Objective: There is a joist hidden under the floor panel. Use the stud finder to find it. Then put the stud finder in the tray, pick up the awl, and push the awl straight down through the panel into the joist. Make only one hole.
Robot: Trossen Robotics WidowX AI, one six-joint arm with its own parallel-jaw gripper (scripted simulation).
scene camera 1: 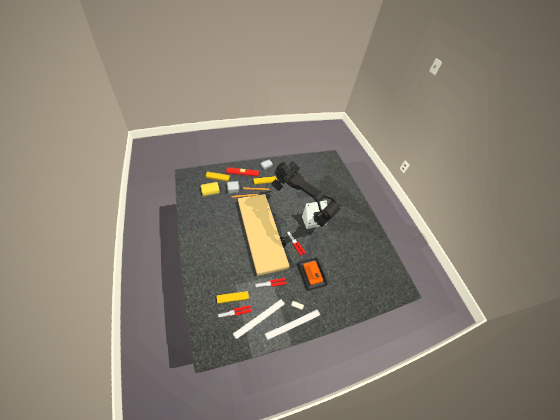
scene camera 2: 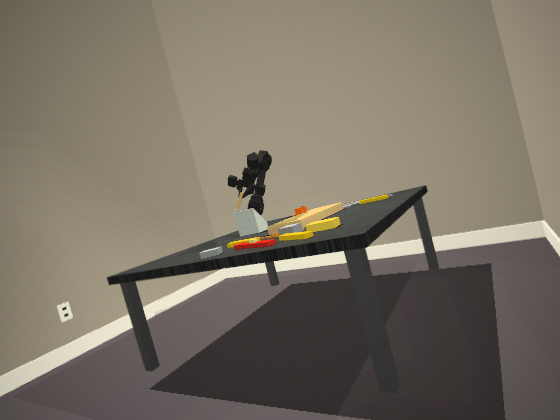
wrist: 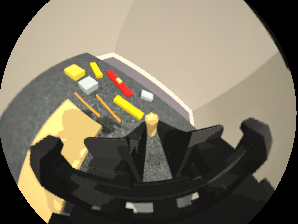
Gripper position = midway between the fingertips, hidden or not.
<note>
My gripper (wrist: 151,123) holds an awl.
</note>
